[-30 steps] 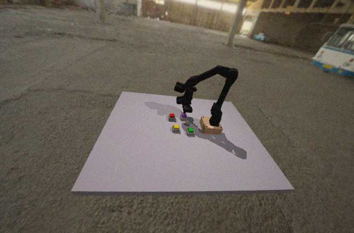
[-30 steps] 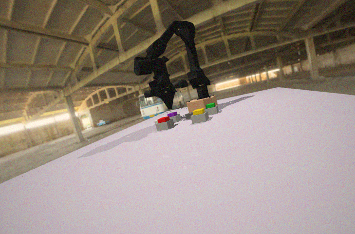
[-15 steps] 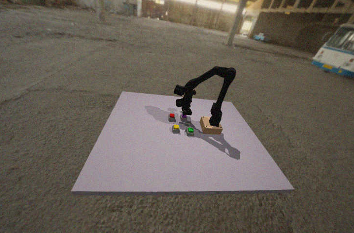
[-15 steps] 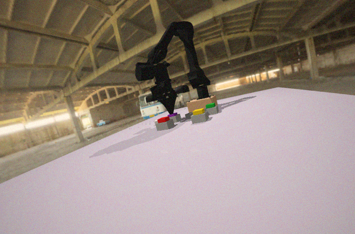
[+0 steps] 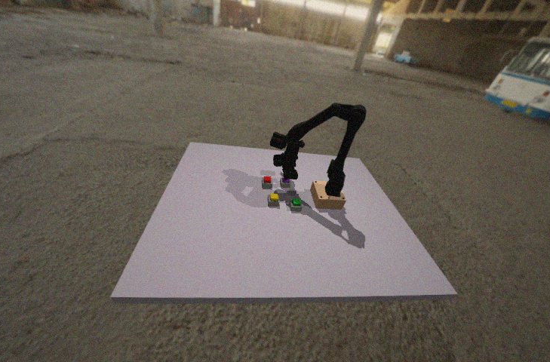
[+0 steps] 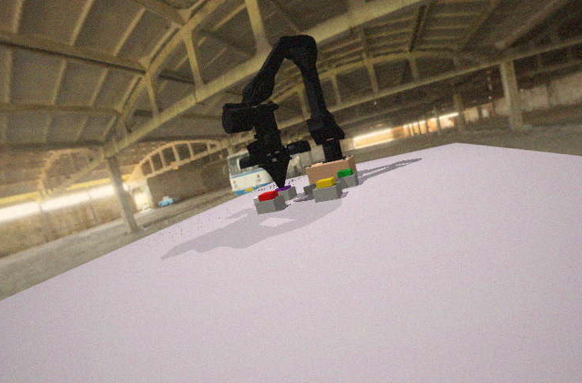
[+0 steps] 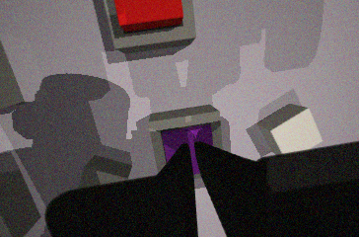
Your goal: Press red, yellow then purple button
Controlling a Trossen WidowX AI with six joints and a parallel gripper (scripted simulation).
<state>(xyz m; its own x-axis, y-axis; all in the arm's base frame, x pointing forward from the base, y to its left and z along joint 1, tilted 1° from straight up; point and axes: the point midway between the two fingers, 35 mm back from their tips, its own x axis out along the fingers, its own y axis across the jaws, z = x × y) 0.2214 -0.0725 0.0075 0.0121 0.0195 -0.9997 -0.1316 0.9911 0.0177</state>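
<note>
The purple button is 1 cm below my gripper tip. The rest, counted from my gripper tip: grey block (7 cm to the left, 4 cm behind, 2 cm below); then white block (8 cm to the right, 2 cm below); then red button (9 cm ahead, 2 cm to the left).
</note>
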